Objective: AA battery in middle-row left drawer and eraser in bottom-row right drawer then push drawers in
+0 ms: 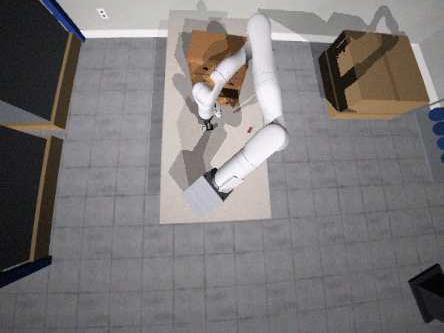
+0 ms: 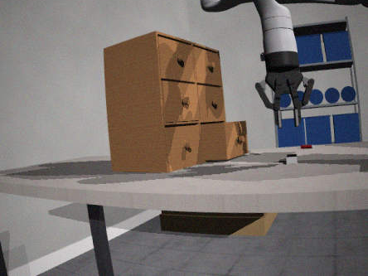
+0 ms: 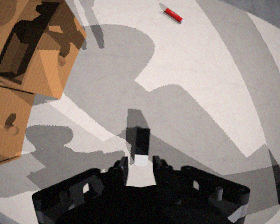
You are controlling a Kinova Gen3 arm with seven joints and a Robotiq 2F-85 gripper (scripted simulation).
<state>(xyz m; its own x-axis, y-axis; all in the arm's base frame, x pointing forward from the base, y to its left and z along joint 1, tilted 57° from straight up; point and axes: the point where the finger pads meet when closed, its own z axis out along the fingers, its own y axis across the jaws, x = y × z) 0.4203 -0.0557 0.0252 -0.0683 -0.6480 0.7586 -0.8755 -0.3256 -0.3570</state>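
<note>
My gripper is now 90 mm above the eraser. From my hand the other things lie so: red AA battery 280 mm ahead, 110 mm to the right, 30 mm above.
</note>
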